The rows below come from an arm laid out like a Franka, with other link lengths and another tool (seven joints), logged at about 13 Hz.
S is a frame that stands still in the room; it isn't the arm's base.
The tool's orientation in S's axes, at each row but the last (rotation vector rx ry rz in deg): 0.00 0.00 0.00; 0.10 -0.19 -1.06; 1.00 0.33 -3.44; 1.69 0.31 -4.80; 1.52 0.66 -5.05; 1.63 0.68 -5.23; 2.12 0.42 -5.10; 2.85 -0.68 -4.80; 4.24 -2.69 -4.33; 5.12 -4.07 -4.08; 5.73 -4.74 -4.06; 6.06 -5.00 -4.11; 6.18 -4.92 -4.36
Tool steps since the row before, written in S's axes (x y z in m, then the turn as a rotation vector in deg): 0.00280 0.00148 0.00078 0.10 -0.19 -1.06; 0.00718 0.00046 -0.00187 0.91 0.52 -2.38; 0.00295 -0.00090 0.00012 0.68 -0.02 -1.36; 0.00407 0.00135 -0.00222 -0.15 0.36 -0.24; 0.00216 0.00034 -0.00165 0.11 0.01 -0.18; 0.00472 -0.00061 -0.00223 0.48 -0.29 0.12; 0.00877 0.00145 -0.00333 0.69 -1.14 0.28; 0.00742 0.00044 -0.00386 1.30 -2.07 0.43; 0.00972 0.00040 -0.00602 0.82 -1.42 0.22; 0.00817 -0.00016 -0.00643 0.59 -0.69 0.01; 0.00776 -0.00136 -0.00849 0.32 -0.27 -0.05; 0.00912 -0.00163 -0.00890 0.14 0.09 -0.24; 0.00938 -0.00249 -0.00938 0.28 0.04 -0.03
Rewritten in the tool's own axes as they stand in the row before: 0.00280 0.00148 0.00078 0.10 -0.19 -1.06; 0.00716 0.00059 -0.00189 0.89 0.53 -2.38; 0.00300 -0.00072 0.00015 0.69 0.00 -1.36; 0.00396 0.00162 -0.00224 -0.18 0.34 -0.25; 0.00214 0.00049 -0.00164 0.11 0.01 -0.18; 0.00478 -0.00024 -0.00216 0.50 -0.24 0.13; 0.00864 0.00210 -0.00333 0.79 -1.06 0.33; 0.00732 0.00086 -0.00398 1.47 -1.93 0.51; 0.00939 0.00066 -0.00651 0.94 -1.34 0.28; 0.00771 -0.00019 -0.00698 0.64 -0.64 0.03; 0.00715 -0.00170 -0.00895 0.33 -0.25 -0.05; 0.00845 -0.00197 -0.00948 0.11 0.07 -0.26; 0.00875 -0.00284 -0.00987 0.27 0.06 -0.06
